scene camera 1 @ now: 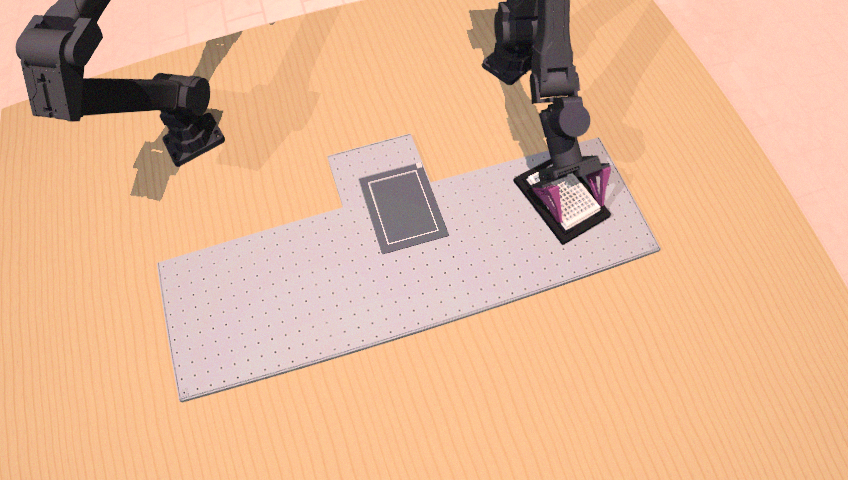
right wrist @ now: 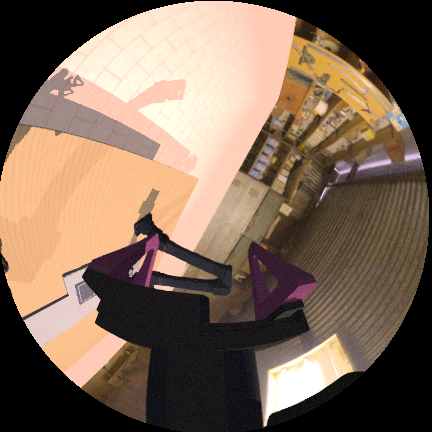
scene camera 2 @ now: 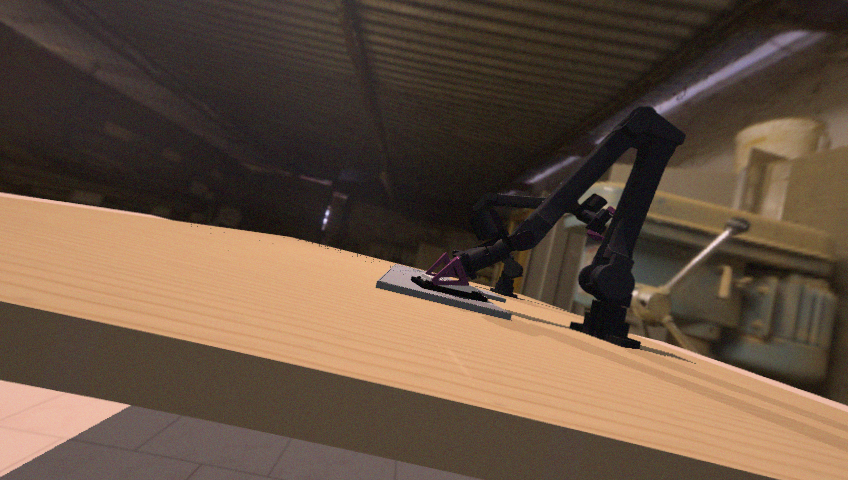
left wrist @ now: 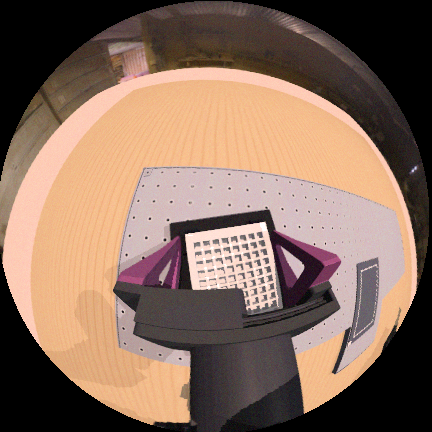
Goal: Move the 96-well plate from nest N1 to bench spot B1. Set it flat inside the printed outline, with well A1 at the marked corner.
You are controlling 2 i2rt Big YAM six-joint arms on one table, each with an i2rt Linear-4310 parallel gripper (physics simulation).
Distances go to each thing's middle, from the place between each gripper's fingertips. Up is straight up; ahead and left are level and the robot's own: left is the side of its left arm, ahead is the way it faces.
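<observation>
My left gripper is 5 cm past the white well plate (scene camera 1: 577, 204) and 1 cm to the left of it. Counted from that same left hand, the black nest (scene camera 1: 564, 236) sits 1 cm to the right, 5 cm behind and 1 cm below, while the dark B1 pad with white outline (scene camera 1: 404, 212) is 12 cm behind, 31 cm to the right and 2 cm below.
For my right hand, I find the dark B1 pad with white outline 8 cm to the left of it, 58 cm ahead of it and 36 cm below it. The white well plate is 65 cm ahead of my right hand, 38 cm to the left and 34 cm below, and the black nest is also 65 cm ahead of that hand and 38 cm to the left, but 35 cm below.
</observation>
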